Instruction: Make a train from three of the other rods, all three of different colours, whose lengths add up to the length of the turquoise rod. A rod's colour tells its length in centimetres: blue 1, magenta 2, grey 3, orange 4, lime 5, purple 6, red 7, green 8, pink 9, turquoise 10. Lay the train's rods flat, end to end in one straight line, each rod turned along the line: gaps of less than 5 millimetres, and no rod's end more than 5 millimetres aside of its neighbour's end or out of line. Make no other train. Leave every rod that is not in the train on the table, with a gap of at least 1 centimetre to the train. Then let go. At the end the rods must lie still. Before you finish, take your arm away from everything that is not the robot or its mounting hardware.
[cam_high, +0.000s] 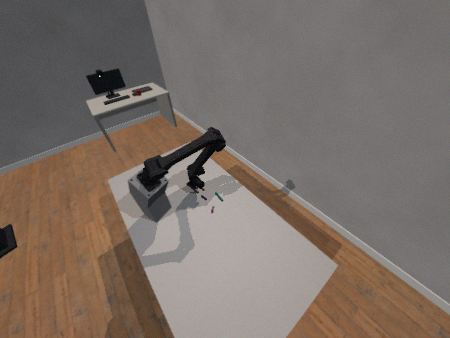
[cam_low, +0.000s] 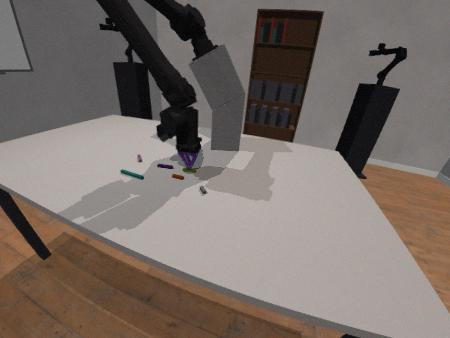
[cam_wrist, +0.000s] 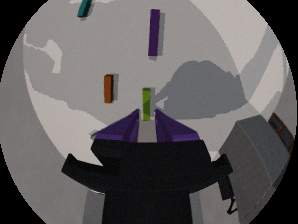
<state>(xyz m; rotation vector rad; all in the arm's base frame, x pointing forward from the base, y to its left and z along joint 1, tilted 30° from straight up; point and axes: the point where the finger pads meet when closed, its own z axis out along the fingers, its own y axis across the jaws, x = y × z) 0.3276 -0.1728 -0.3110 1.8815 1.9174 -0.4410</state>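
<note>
The lime rod lies 2 cm below my hand. Also, from my hand: purple rod (10 cm to the right, 2 cm below, 1 cm behind); turquoise rod (19 cm to the right, 7 cm ahead, 2 cm below); orange rod (5 cm ahead, 3 cm to the right, 2 cm below).
</note>
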